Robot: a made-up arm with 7 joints.
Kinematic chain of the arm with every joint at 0, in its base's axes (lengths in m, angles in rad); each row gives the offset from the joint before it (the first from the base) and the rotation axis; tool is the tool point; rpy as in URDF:
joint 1: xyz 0 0 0.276 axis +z
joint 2: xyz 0 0 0 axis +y
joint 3: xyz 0 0 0.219 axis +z
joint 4: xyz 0.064 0 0 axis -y
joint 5: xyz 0.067 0 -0.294 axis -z
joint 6: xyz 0 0 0 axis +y
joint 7: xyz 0.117 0 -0.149 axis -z
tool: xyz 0 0 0 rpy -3.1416 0 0
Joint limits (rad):
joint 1: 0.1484..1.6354
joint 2: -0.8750..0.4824
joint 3: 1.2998..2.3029
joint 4: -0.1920..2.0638
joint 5: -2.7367..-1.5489
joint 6: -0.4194..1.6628
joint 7: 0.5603..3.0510
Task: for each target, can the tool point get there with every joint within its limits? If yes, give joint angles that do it. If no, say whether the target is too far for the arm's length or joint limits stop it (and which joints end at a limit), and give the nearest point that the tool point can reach.
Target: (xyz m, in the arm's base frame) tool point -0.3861 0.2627 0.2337
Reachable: yes | joints 0.4070 0.0681 2.1727 0.8140 -1.8630 0.7732 1.0382
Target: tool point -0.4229 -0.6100 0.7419
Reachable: no: too far | nearest point -0.3359 -0.4845 0.6460 | short by 0.180 m
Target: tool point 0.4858 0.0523 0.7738
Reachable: no: joint limits stop it (at a limit: joint 1, joint 2, joint 3, joint 4, joint 6) | nearest point 0.3693 0.3421 0.7207 | short by 0.317 m
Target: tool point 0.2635 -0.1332 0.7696
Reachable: no: joint limits stop it (at a limit: joint 1, joint 3, joint 4, joint 5, joint 6) | nearest point -0.1499 -0.1822 0.8427 | short by 0.423 m
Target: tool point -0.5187 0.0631 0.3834
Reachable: yes | joints 1.5021 -0.6097 1.3952 1.1394 -2.1815 0.6109 1.4832
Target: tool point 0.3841 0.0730 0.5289
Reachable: no: joint limits stop it (at a limit: joint 1, joint 2, joint 3, joint 5, joint 6) | nearest point 0.2404 0.1305 0.3102 | short by 0.268 m
